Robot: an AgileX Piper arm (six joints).
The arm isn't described. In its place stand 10 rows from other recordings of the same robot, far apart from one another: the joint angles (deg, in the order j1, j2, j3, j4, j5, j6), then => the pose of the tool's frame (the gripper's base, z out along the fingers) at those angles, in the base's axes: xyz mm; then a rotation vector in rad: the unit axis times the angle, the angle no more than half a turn.
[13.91, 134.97, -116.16, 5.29, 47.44, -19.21] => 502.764 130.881 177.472 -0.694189 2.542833 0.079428
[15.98, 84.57, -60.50, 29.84, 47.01, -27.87] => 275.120 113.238 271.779 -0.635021 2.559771 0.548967
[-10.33, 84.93, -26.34, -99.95, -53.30, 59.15] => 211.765 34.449 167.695 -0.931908 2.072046 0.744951
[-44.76, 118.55, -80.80, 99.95, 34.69, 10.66] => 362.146 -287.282 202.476 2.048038 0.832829 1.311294
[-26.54, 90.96, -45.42, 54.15, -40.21, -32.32] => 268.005 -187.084 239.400 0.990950 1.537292 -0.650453
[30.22, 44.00, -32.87, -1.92, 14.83, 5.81] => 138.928 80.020 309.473 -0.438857 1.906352 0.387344
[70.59, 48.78, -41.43, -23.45, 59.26, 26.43] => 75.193 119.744 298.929 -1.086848 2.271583 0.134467
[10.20, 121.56, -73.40, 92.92, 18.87, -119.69] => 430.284 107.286 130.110 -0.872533 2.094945 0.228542
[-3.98, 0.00, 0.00, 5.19, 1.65, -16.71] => 56.205 -3.673 210.678 -0.101800 1.512635 -0.214844
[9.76, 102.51, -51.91, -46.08, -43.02, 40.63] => 354.428 106.343 209.139 -0.468446 1.744174 0.623462
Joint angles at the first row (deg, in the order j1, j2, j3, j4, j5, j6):
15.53, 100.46, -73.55, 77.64, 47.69, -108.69
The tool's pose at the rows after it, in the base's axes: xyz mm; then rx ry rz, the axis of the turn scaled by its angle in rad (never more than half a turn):
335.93 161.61 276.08 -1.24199 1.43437 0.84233
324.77 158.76 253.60 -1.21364 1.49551 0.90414
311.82 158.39 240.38 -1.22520 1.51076 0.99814
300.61 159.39 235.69 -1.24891 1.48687 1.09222
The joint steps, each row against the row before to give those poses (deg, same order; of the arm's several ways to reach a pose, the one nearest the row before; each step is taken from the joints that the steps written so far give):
-1.89, 0.15, 5.27, 12.22, 11.12, -11.46
-0.12, 0.00, 5.35, 1.80, 0.75, -1.09
0.00, 0.08, 3.43, -0.15, 3.50, 0.00
0.12, 0.00, 1.87, -0.49, 4.38, 0.00

